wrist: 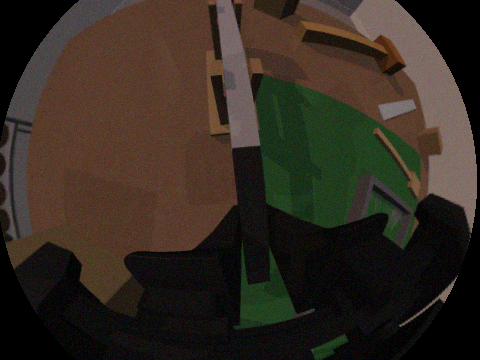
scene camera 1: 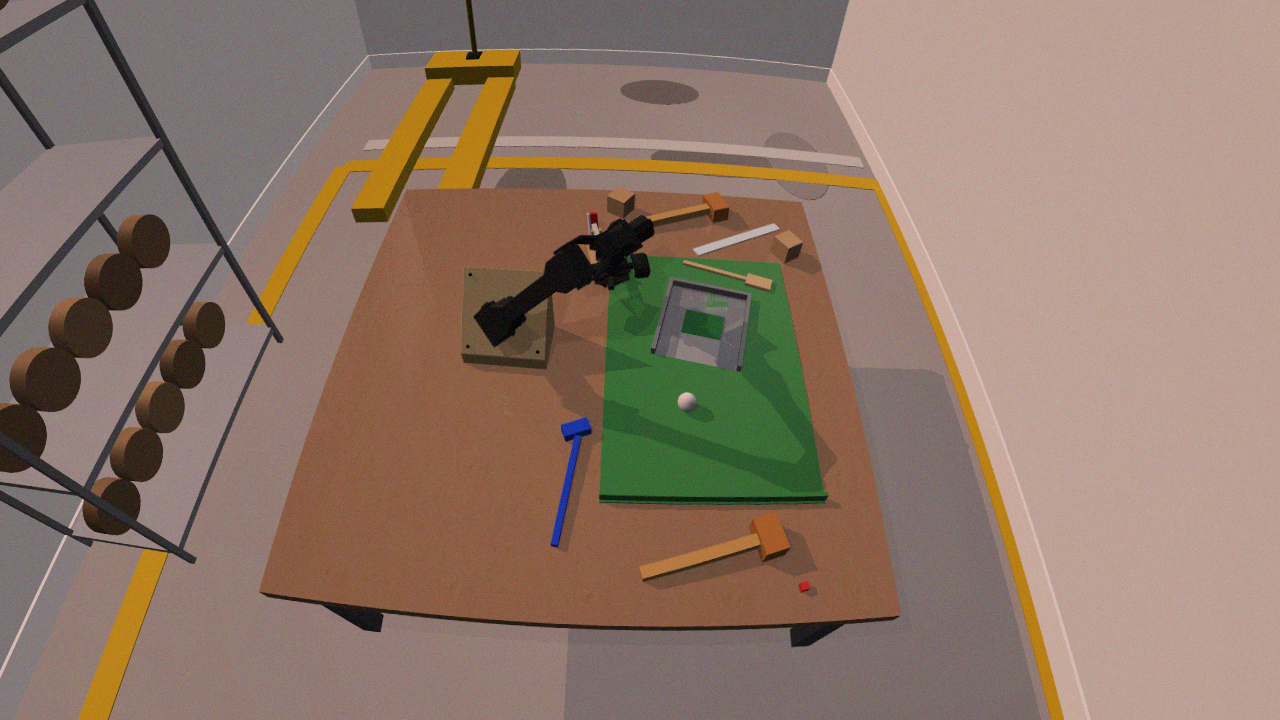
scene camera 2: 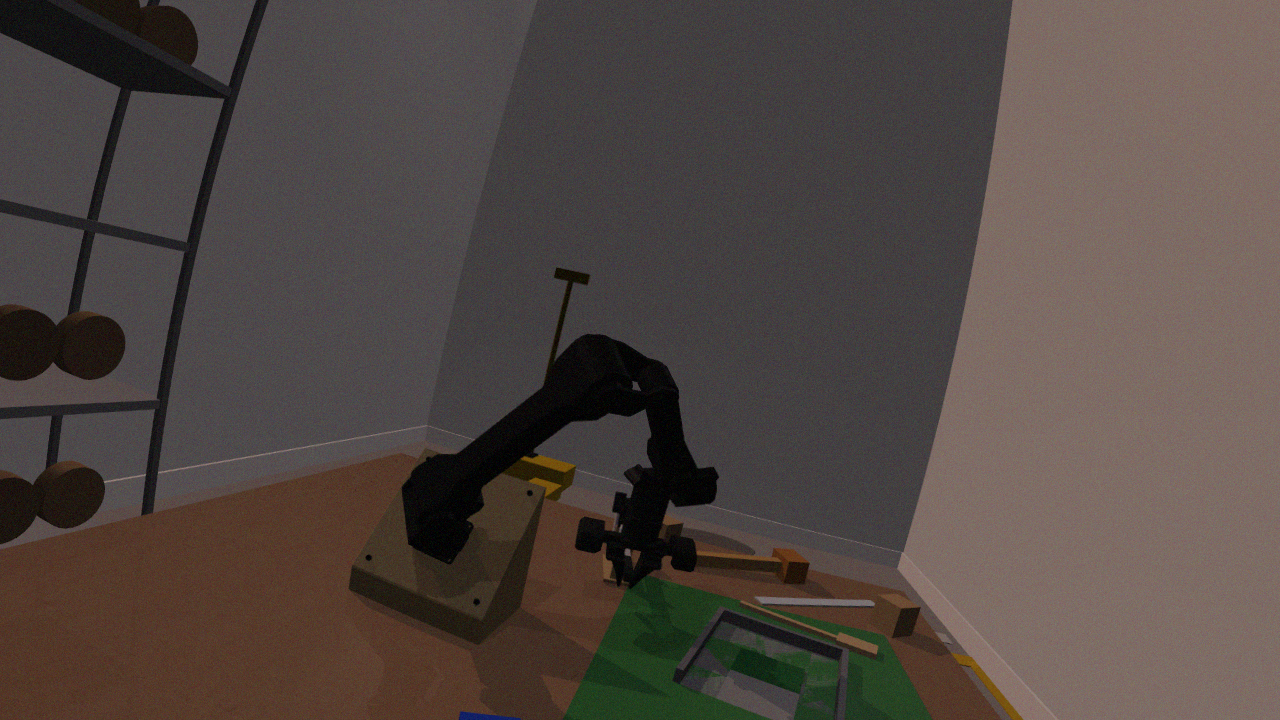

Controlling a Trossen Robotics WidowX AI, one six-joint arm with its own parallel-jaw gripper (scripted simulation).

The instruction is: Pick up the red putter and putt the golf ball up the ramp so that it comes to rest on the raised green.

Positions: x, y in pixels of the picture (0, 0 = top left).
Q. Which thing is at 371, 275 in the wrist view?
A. My gripper.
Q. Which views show my gripper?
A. The wrist view, scene camera 1 and scene camera 2: all of them.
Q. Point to a white strip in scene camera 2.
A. At 764, 600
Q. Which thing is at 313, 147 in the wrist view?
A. A green mat.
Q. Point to a green mat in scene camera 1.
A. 751, 431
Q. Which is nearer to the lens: the blue putter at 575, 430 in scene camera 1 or the white strip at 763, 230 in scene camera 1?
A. The blue putter.
